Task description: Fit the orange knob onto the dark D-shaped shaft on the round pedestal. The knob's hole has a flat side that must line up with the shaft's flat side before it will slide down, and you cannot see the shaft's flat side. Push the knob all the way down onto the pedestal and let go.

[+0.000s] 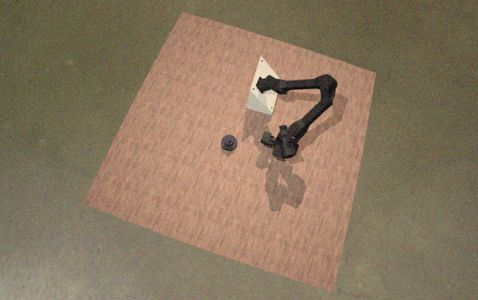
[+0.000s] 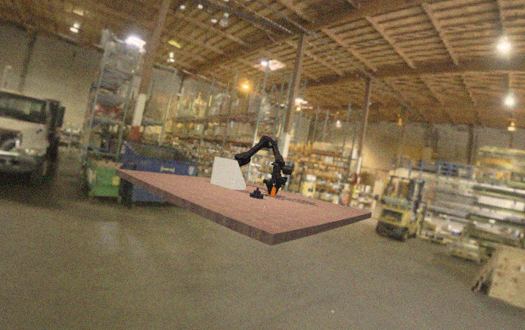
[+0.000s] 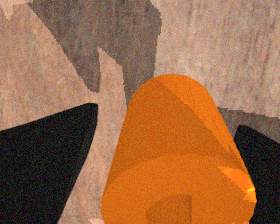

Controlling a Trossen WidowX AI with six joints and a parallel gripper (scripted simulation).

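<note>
Now: gripper tip 24 cm to the left of the dark D-shaped shaft, 7 cm short of it and 2 cm below it. Also, from my gripper tip: orange knob 2 cm above.
</note>
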